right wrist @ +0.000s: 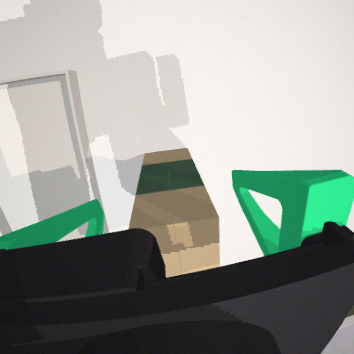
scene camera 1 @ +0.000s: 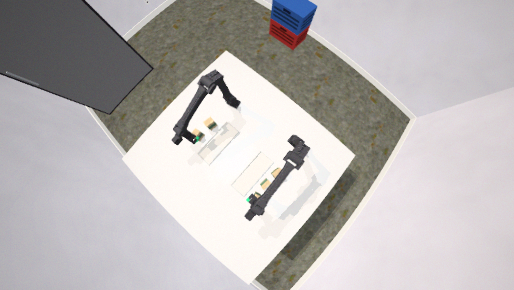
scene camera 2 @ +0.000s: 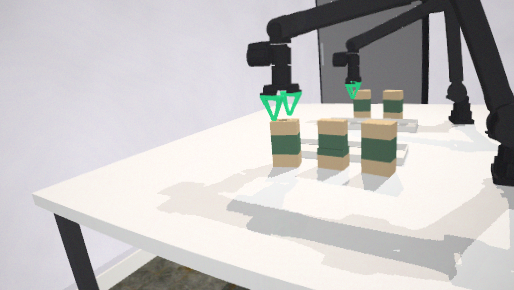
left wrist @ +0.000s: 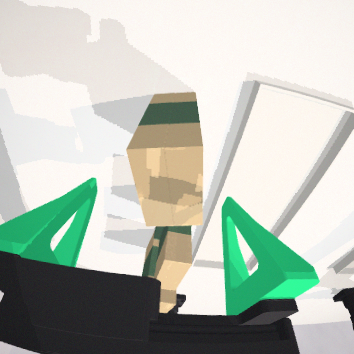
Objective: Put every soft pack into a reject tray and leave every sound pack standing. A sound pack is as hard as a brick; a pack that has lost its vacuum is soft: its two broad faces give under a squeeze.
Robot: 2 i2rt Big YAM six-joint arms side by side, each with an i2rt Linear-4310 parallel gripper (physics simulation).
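Places are measured from the left arm's base along level axes (x ahead, y left, z up), in metres.
Pixels of known places: left gripper, fingertip midpoint: [scene camera 2: 282,118] [left wrist: 161,192]; right gripper, fingertip midpoint: [right wrist: 165,192] [scene camera 1: 193,138] [scene camera 2: 353,97]; left arm's base at its link origin: [scene camera 2: 510,177]; right arm's base at its link origin: [scene camera 1: 233,102] [scene camera 2: 460,121] [left wrist: 350,291].
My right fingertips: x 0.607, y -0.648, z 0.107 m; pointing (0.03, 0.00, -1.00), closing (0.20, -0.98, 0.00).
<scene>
For each thing: its top centre in the pictures, then the offset to it from my right fingertips. Level surfaces: height alone.
- far row's left pack at its top centre: [right wrist: 200,268] 0.039 m back, 0.021 m right, 0.033 m up
- far tray at its top centre: [right wrist: 50,239] [scene camera 2: 369,121] [scene camera 1: 217,142] 0.116 m back, 0.155 m left, 0.085 m down
- white table at its surface level: 0.107 m down
Three tan packs with green bands stand in the near row in scene camera 2: left [scene camera 2: 286,145], middle [scene camera 2: 333,141] with a step in its band, right [scene camera 2: 379,148]. Two more, left [scene camera 2: 362,106] and right [scene camera 2: 393,106], stand in the far row. My left gripper [scene camera 2: 281,107] [left wrist: 161,192] is open just above the near row's left pack [left wrist: 172,185]. My right gripper [scene camera 2: 353,91] [right wrist: 165,192] is open at the top of the far row's left pack [right wrist: 172,205]. A near tray [scene camera 1: 252,174] [left wrist: 295,120] and a far tray [scene camera 1: 210,154] [right wrist: 76,110] lie beside the rows. Softness cannot be seen.
Both arms reach over the white table [scene camera 1: 175,175] [scene camera 2: 125,192]. A blue crate [scene camera 1: 294,15] stacked on a red crate [scene camera 1: 288,35] stands on the floor beyond the table in scene camera 1. A dark grey panel [scene camera 1: 65,50] shows at the upper left there.
</scene>
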